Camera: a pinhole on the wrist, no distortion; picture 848 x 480 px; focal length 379.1 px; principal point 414.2 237.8 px. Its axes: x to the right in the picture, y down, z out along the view. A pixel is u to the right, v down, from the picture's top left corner.
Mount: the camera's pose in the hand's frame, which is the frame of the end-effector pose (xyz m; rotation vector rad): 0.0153 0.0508 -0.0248 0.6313 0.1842 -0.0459
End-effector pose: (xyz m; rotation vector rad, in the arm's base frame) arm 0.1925 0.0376 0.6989 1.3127 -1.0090 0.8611
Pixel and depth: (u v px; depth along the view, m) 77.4 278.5 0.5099
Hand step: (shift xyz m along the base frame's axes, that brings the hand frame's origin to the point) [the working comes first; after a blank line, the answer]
In the camera's frame: -0.4530 0.0547 0.5099

0.0297 -0.4933 -0.4049
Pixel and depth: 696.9 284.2 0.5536
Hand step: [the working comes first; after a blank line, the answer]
In the camera's frame: 0.4128 0.0678 0.5536

0.3434 -0.4187 0.4000
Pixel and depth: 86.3 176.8 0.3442
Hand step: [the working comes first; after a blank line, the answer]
In the camera's frame: -0.2977 -0.0554 0.3442

0.0815 -0.2752 -0.2890
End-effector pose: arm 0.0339 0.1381 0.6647 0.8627 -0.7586 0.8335
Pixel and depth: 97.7 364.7 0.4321
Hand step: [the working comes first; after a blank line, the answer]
In the camera's frame: -0.3607 0.1446 0.4321

-0.1456 -0.5209 -0.0368
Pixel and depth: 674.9 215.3 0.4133
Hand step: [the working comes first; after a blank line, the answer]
In the camera's frame: 0.2842 -0.0245 0.4133

0.2921 -0.1777 0.3314
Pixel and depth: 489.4 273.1 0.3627
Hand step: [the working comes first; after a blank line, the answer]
In the camera's frame: 0.0719 0.0338 0.3627

0.1233 -0.2416 0.1957
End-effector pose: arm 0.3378 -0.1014 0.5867 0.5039 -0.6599 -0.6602
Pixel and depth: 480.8 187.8 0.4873
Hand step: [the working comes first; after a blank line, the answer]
In the camera's frame: 0.0856 -0.0643 0.4873

-0.2239 -0.3818 0.1013
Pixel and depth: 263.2 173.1 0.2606
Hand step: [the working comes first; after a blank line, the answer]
In the camera's frame: -0.1038 -0.0445 0.2606

-0.2066 -0.0994 0.0143
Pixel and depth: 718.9 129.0 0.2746
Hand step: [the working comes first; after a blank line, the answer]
In the camera's frame: 0.2207 -0.0788 0.2746

0.0207 -0.3267 0.0720
